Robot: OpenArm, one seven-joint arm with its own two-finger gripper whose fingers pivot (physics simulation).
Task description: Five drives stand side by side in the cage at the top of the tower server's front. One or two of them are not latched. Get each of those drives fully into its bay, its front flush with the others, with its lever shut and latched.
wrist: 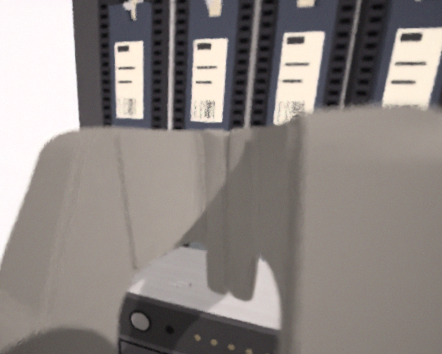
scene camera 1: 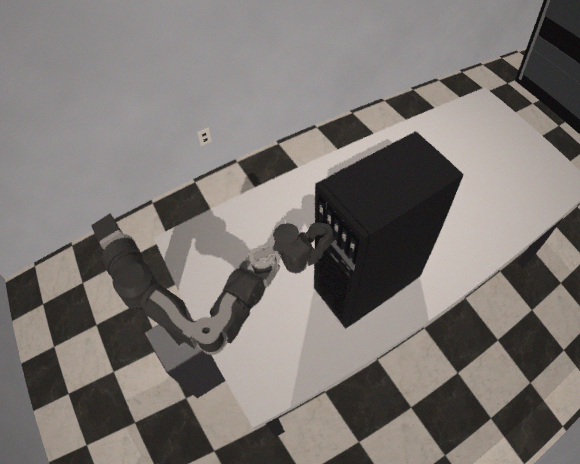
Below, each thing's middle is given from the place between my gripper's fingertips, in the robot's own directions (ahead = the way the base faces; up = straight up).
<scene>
Right now the black tower server [scene camera 1: 396, 200] is 16 cm below my hand, 16 cm ahead of it and 2 cm to the right of it. Round my hand: dark grey block [scene camera 1: 199, 374] 93 cm below, 45 cm behind, 31 cm to the left.
</scene>
